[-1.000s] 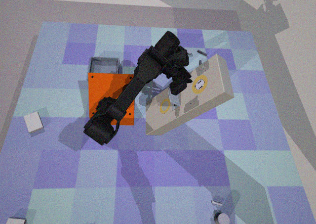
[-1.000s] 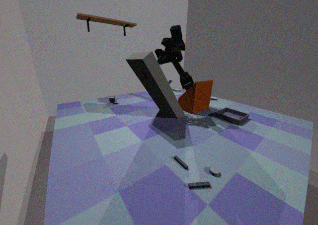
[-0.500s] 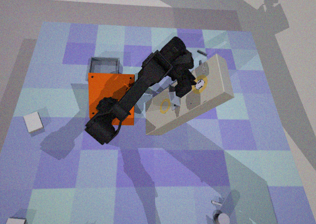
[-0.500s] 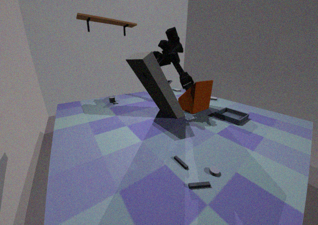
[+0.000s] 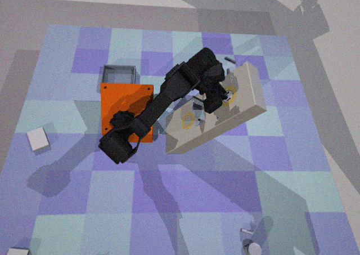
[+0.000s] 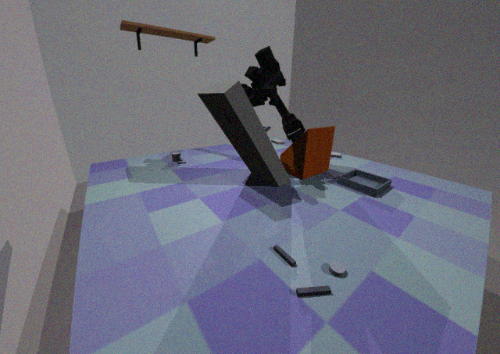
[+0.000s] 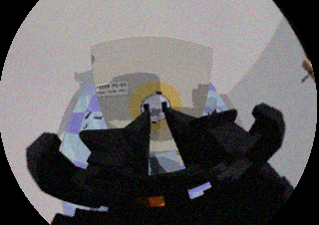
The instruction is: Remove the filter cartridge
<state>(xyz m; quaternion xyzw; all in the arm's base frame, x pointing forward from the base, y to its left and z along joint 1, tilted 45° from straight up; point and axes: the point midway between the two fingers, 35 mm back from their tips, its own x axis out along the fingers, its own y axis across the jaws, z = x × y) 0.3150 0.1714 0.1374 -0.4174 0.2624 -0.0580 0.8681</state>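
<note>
Now: the filter cartridge 20 mm ahead of my gripper tip and 10 mm below it. Round my gripper tip: grey bracket (80 mm behind, 10 mm to the right, 100 mm below); tray (440 mm behind, 250 mm to the left, 280 mm below).
</note>
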